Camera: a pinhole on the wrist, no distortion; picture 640 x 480 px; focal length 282.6 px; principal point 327.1 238.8 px. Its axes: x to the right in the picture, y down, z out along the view. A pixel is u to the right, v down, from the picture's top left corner.
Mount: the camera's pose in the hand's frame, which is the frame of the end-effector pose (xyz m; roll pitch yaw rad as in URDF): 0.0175 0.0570 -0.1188 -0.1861 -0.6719 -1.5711
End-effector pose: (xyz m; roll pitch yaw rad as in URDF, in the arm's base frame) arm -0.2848 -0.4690 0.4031 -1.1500 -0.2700 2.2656
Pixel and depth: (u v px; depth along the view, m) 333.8 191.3 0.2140
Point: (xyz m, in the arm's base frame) -0.4208 -0.5031 0.2648
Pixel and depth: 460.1 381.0 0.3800
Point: -0.6771 -0.4461 0.4658
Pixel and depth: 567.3 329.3 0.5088
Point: -0.7848 -0.6148 0.6699
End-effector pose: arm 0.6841 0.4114 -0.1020 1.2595 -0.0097 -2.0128
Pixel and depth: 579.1 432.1 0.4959
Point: 0.0679 0.2148 0.0283
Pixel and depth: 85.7 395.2 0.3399
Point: 0.7588 0.0870 0.3284
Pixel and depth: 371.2 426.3 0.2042
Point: 0.6101 0.2395 0.0461
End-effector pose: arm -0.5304 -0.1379 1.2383 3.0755 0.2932 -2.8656
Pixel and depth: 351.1 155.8 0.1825
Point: -0.5662 0.0233 1.2118
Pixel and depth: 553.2 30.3 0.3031
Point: -0.3413 0.0174 1.0012
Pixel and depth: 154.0 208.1 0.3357
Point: -0.6906 0.2612 1.2367
